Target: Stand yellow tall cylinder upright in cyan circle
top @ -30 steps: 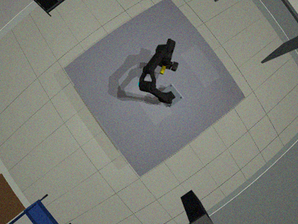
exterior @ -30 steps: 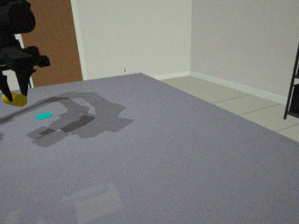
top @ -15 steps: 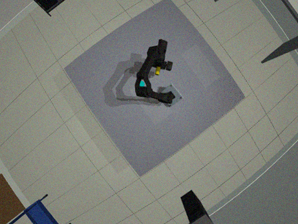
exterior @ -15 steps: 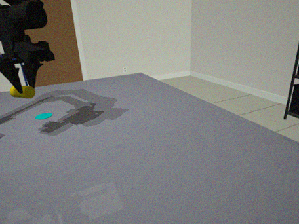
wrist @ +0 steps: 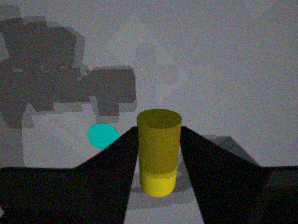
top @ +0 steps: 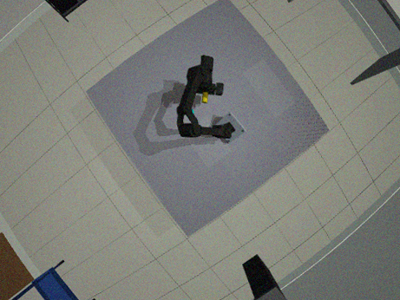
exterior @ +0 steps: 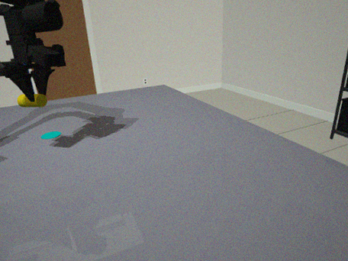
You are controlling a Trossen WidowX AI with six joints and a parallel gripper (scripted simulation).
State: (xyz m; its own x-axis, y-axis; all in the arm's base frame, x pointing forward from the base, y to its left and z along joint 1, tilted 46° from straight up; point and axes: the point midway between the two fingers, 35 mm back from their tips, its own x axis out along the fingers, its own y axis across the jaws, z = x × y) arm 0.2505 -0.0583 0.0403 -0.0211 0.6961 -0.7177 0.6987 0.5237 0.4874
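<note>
Right now my gripper tip is 13 cm to the right of the cyan circle and 14 cm above it. The rest, counted from my gripper tip: yellow cylinder: 2 cm behind, 2 cm to the left.
</note>
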